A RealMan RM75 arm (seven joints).
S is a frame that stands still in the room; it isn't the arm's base.
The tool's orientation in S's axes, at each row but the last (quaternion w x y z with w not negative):
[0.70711, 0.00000, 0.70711, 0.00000]
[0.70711, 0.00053, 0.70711, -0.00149]
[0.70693, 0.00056, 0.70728, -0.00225]
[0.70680, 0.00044, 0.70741, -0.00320]
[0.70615, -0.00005, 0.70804, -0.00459]
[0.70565, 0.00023, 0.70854, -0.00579]
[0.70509, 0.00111, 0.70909, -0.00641]
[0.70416, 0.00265, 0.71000, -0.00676]
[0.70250, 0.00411, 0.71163, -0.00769]
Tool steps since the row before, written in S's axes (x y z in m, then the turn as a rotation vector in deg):
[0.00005, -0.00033, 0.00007, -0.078, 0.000, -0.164]
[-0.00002, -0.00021, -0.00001, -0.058, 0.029, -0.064]
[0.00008, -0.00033, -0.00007, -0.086, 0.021, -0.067]
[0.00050, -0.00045, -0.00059, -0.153, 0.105, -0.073]
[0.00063, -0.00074, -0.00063, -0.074, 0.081, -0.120]
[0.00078, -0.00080, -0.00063, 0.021, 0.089, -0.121]
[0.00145, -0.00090, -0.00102, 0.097, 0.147, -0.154]
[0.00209, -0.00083, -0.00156, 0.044, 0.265, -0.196]
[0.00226, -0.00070, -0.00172, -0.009, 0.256, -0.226]
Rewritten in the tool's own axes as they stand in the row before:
[-0.00007, -0.00033, 0.00005, 0.164, 0.000, -0.078]
[0.00001, -0.00021, -0.00002, 0.064, 0.029, -0.058]
[0.00007, -0.00033, 0.00008, 0.067, 0.021, -0.086]
[0.00059, -0.00045, 0.00050, 0.073, 0.104, -0.153]
[0.00063, -0.00073, 0.00064, 0.120, 0.081, -0.074]
[0.00063, -0.00079, 0.00079, 0.120, 0.090, 0.021]
[0.00102, -0.00088, 0.00147, 0.152, 0.149, 0.096]
[0.00155, -0.00079, 0.00211, 0.194, 0.267, 0.042]
[0.00169, -0.00065, 0.00229, 0.225, 0.257, -0.010]

